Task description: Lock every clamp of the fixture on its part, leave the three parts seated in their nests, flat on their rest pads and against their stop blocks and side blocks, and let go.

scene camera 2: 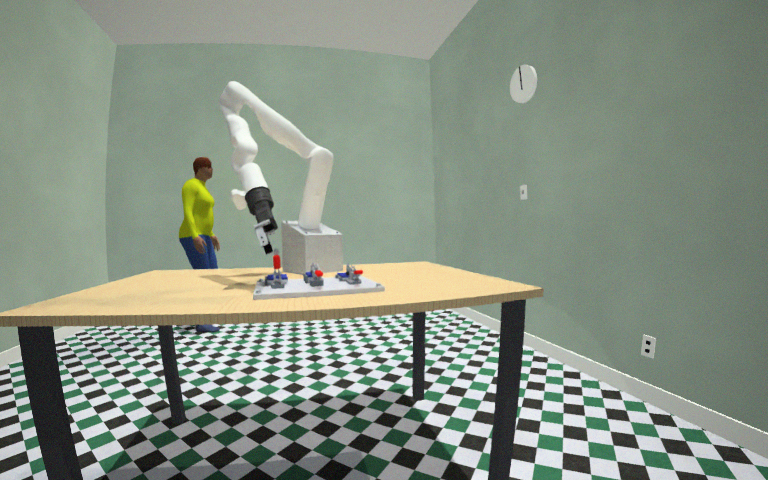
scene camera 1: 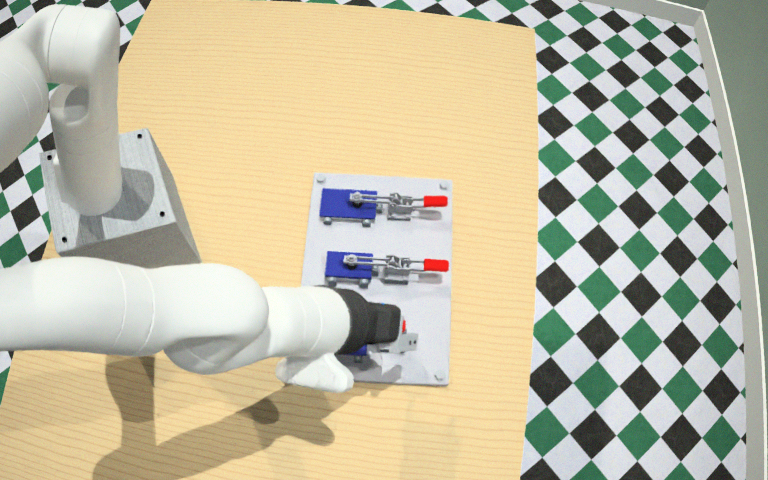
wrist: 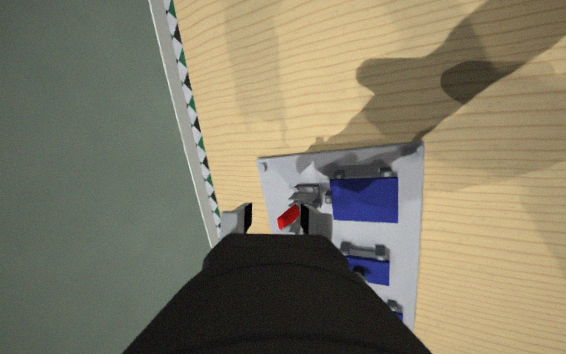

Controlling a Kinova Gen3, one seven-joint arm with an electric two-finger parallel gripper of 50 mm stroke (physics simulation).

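Frame: origin at the arm's base, x ahead, y left, z up, level; metres.
Seen in the pictures: gripper, fingertip midpoint: (scene camera 2: 267, 249) (scene camera 1: 395, 338) (wrist: 276, 214); arm's base, link origin: (scene camera 2: 308, 226) (scene camera 1: 93, 190).
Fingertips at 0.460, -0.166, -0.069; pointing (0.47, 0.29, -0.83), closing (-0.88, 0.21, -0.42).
Note:
Pixels of each thing's top centre, then the offset from my fingertips to it, as dx, dy, dz. Level surfaces: height alone.
- fixture plate, top centre: (scene camera 1: 376, 272) (wrist: 335, 254) (scene camera 2: 315, 283) -0.032, +0.135, -0.107
- blue part, top centre: (wrist: 362, 201) (scene camera 2: 277, 276) -0.080, +0.025, -0.086
- clamp's red handle, top centre: (wrist: 280, 225) (scene camera 2: 276, 255) +0.008, +0.025, -0.017
- wooden table, surface height: dz -0.122
The fixture plate (scene camera 1: 382, 237) (scene camera 2: 334, 290) (wrist: 411, 200) carries three blue parts in a row. At the far and middle nests, blue parts (scene camera 1: 334, 203) (scene camera 1: 335, 271) lie under clamp arms, with red handles (scene camera 1: 435, 200) (scene camera 1: 436, 265) laid down outward. At the third nest, the blue part (wrist: 365, 200) lies uncovered, flat as far as seen, and its clamp's red handle (scene camera 2: 276, 260) (wrist: 288, 217) stands upright. My gripper (wrist: 276, 214) is open and empty, above that handle; in the wrist view the handle shows between the fingers, close to the right one. The arm hides most of this nest in scene camera 1.
The wooden table (scene camera 1: 339, 101) (scene camera 2: 441, 283) bears the fixture and the robot's pedestal (scene camera 1: 127, 232) (scene camera 2: 322, 249). The two lowered clamps stand beside the third one. A person (scene camera 2: 198, 209) in a yellow top stands behind the table.

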